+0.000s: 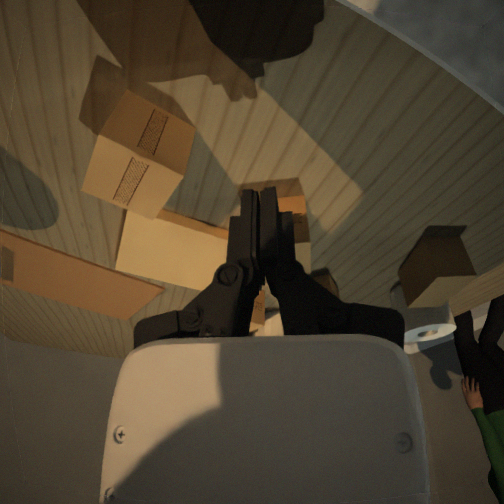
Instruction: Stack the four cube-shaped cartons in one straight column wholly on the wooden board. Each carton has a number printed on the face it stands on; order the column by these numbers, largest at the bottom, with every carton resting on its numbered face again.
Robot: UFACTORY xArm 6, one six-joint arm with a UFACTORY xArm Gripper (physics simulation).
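Observation:
My gripper (pixel 258 200) is shut with its two dark fingers pressed together and nothing between them. A carton with tape strips (pixel 137 155) lies at the upper left. A pale carton (pixel 170 247) lies just below it, left of my fingers; I cannot tell whether the two touch. A third carton (pixel 295 207) is partly hidden behind my fingertips. A fourth carton (pixel 437 265) sits in shadow at the right. No printed numbers show. A flat brown panel (pixel 70 275) lies at the left edge; it may be the board.
A white tape roll (pixel 430 327) lies right of the gripper base. A dark figure with a green sleeve and a hand (pixel 482 400) stands at the lower right edge. A pale plank edge (pixel 480 290) shows at the right. The arm's shadow falls across the planked surface at the top.

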